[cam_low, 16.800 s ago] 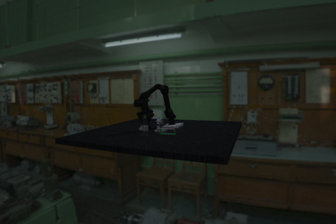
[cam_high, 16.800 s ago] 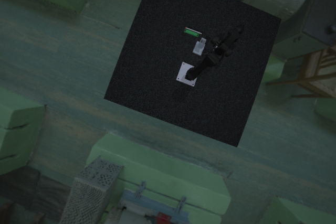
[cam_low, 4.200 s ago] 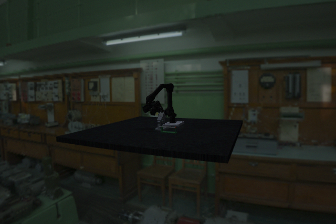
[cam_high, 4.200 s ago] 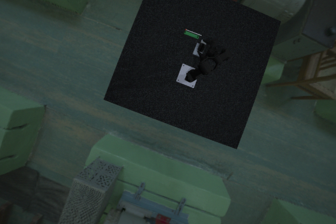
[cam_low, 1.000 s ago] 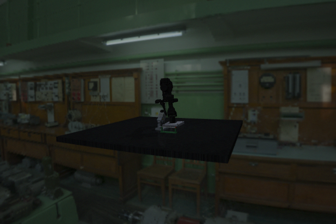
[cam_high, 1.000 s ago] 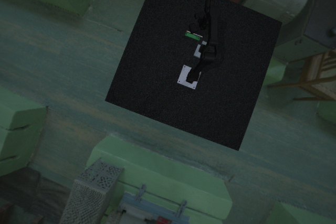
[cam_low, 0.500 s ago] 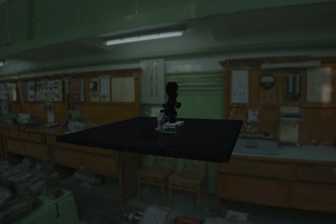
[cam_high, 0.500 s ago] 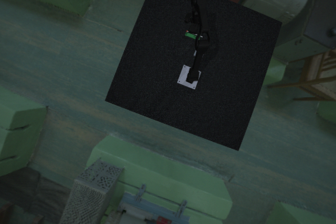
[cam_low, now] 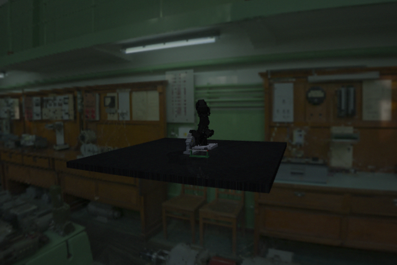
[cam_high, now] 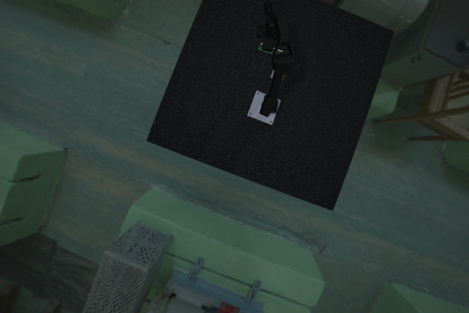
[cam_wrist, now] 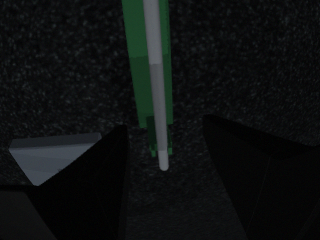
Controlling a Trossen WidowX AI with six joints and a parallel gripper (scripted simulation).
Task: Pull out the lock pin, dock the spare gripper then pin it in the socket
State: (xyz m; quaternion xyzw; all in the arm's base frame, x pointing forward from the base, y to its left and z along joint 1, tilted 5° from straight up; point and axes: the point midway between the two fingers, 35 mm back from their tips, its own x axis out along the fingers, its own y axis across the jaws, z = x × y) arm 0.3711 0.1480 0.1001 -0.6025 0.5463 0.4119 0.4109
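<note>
Now: gripper tip 1 cm to the right of the green bracket and 6 cm above it. Round my gripper tip: spare gripper 11 cm behind, 11 cm to the right, 3 cm above; mount 9 cm behind, 11 cm to the right, 2 cm below.
</note>
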